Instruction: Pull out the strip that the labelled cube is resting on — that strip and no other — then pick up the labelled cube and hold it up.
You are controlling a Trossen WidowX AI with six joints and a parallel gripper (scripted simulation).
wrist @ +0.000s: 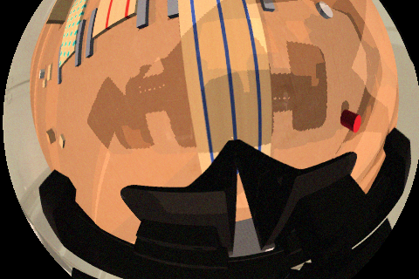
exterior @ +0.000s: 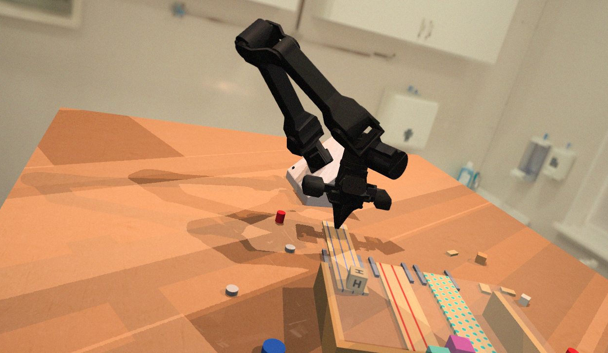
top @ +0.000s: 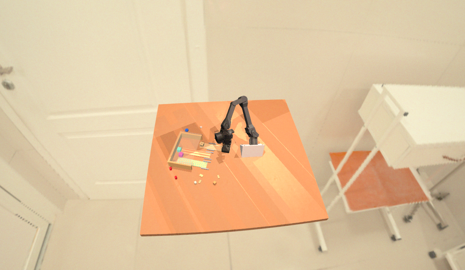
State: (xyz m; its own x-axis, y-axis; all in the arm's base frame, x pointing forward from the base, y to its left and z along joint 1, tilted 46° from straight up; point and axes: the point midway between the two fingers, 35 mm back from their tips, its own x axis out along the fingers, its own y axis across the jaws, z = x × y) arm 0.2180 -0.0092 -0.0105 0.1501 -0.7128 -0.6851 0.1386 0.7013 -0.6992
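The strip lies 100 mm ahead of my gripper tip and 20 mm to the right of it. From my gripper tip the other things lie so: cube 210 mm ahead, 30 mm to the right, 20 mm above; blue disc 360 mm ahead, 200 mm to the right.
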